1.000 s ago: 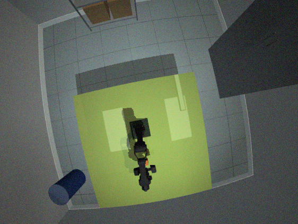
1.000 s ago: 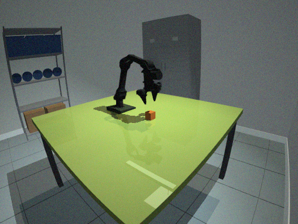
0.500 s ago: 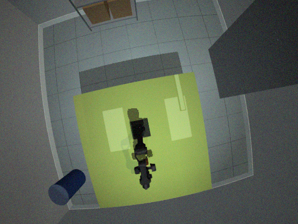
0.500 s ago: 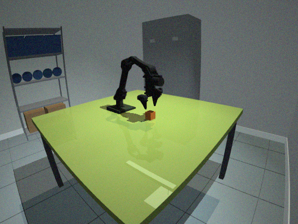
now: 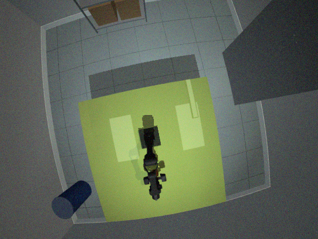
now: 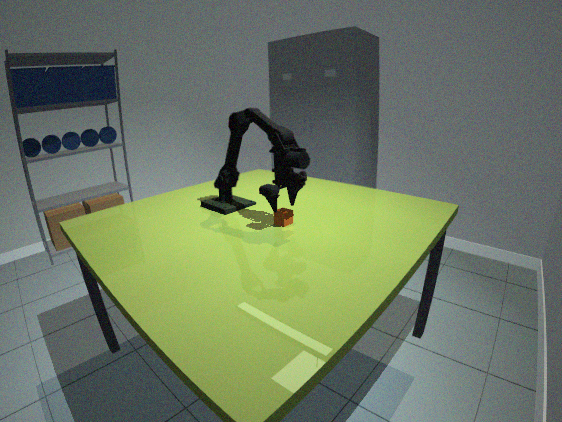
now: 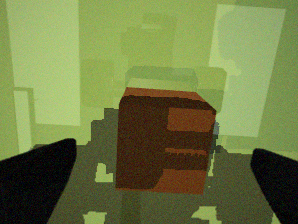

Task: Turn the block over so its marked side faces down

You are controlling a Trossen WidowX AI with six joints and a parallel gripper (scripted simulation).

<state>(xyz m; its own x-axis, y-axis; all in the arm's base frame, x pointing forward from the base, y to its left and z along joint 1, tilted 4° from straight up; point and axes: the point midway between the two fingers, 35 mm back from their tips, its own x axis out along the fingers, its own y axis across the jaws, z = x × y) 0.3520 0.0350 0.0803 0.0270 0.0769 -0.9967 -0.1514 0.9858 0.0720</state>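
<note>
Right now the orange block is 30 mm below my gripper tip and 20 mm behind it.
</note>
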